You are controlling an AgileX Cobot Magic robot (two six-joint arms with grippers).
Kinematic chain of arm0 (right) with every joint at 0, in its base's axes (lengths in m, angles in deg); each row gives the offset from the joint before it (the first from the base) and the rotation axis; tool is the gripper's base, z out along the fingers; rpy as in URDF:
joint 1: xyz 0 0 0.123 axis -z
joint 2: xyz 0 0 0 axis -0.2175 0.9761 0
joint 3: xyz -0.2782 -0.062 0.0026 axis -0.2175 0.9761 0
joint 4: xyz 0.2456 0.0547 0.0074 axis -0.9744 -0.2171 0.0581
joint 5: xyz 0 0 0 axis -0.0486 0.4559 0.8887
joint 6: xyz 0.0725 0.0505 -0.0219 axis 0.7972 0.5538 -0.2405
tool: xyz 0 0 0 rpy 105.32 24.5 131.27
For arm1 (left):
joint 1: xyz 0 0 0.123 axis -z
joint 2: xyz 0 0 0 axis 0.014 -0.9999 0
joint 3: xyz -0.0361 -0.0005 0.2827 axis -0.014 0.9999 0
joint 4: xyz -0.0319 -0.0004 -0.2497 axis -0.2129 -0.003 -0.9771
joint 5: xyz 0 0 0 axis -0.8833 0.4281 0.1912
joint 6: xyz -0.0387 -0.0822 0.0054 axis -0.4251 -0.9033 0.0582
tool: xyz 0 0 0 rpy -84.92 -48.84 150.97
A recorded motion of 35 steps. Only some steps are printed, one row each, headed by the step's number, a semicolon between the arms.
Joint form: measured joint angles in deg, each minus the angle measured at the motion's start. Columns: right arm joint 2, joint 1, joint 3, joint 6, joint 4, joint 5; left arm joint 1, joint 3, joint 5, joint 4, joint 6, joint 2.
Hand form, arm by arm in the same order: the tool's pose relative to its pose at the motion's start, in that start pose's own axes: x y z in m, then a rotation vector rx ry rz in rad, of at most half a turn. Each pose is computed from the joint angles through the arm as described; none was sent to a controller.
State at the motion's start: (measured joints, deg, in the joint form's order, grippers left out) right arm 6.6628 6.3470 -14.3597 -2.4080 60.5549 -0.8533; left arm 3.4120 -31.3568 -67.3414 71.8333 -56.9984 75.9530
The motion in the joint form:
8: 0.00 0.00 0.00 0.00 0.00 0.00; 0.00 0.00 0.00 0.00 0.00 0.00
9: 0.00 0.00 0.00 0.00 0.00 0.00; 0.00 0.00 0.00 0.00 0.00 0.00
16: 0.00 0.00 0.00 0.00 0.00 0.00; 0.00 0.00 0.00 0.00 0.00 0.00
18: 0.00 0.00 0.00 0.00 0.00 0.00; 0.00 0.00 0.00 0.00 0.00 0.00
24: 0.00 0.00 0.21 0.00 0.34 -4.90; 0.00 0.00 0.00 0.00 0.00 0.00
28: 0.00 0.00 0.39 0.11 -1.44 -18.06; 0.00 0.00 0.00 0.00 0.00 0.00
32: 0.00 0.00 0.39 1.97 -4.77 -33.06; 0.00 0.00 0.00 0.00 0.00 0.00
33: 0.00 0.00 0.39 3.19 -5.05 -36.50; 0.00 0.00 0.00 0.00 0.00 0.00
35: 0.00 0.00 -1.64 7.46 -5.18 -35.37; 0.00 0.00 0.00 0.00 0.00 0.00
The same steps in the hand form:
8: 0.0000 0.0000 0.0000 0.0000 0.0000 0.0000; 0.0000 0.0000 0.0000 0.0000 0.0000 0.0000
9: 0.0000 0.0000 0.0000 0.0000 0.0000 0.0000; 0.0000 0.0000 0.0000 0.0000 0.0000 0.0000
16: 0.0000 0.0000 0.0000 0.0000 0.0000 0.0000; 0.0000 0.0000 0.0000 0.0000 0.0000 0.0000
18: 0.0000 0.0000 0.0000 0.0000 0.0000 0.0000; 0.0000 0.0000 0.0000 0.0000 0.0000 0.0000
24: -0.0066 -0.0007 0.0001 0.0079 -0.0815 -0.0055; 0.0000 0.0000 0.0000 0.0000 0.0000 0.0000
28: -0.0261 -0.0017 -0.0035 0.0152 -0.3081 0.0264; 0.0000 0.0000 0.0000 0.0000 0.0000 0.0000
32: -0.0474 -0.0046 -0.0135 0.0202 -0.5698 0.1172; 0.0000 0.0000 0.0000 0.0000 0.0000 0.0000
33: -0.0518 -0.0055 -0.0166 0.0187 -0.6300 0.1431; 0.0000 0.0000 0.0000 0.0000 0.0000 0.0000
35: -0.0608 -0.0055 -0.0218 -0.0089 -0.6466 0.2168; 0.0000 0.0000 0.0000 0.0000 0.0000 0.0000

